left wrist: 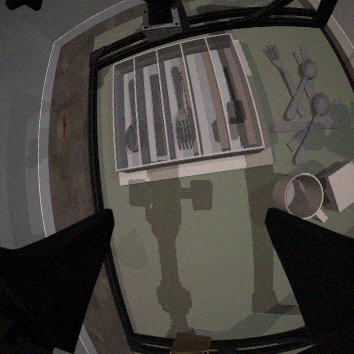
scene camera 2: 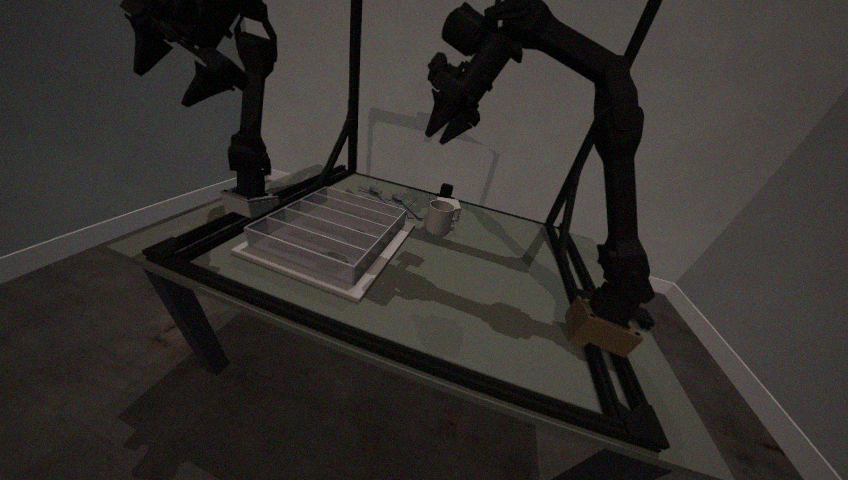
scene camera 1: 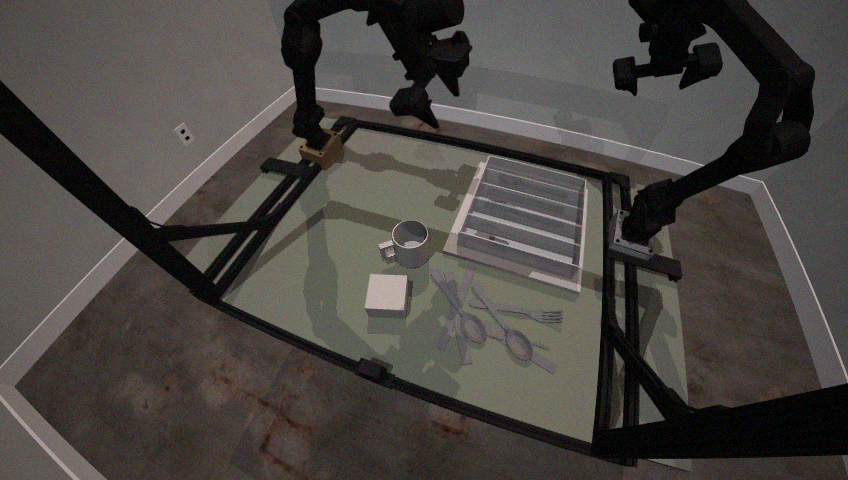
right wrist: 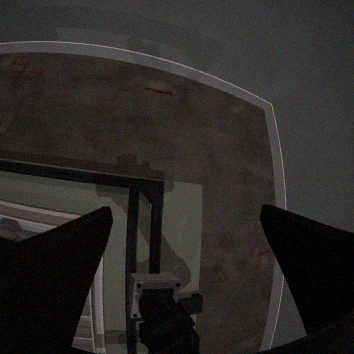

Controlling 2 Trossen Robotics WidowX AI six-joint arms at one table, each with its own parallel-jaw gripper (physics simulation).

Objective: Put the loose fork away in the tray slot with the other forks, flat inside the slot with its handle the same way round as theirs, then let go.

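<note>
The loose grey fork (scene camera 1: 544,315) (left wrist: 281,69) lies on the table beside the tray, among spoons and knives; a spoon's handle crosses its handle. In the left wrist view its tines point to the top. The tray (scene camera 2: 303,261) (left wrist: 190,159) has several slots; its middle slot holds forks (left wrist: 184,131) with tines toward the bottom of the left wrist view. My left gripper (scene camera 1: 446,110) (scene camera 2: 434,139) (left wrist: 192,217) is open and empty, high above the table. My right gripper (scene camera 1: 658,91) (scene camera 2: 162,89) (right wrist: 187,214) is open and empty, raised high, away from the fork.
Two spoons (scene camera 1: 473,328) (scene camera 1: 518,344) and several knives overlap near the fork. A mug (scene camera 1: 410,252) (scene camera 2: 439,221) stands between the tray and a white block (scene camera 1: 386,292) (left wrist: 343,187). A dark utensil (left wrist: 235,111) shows in the tray's rightmost slot in the left wrist view. Black rails frame the table.
</note>
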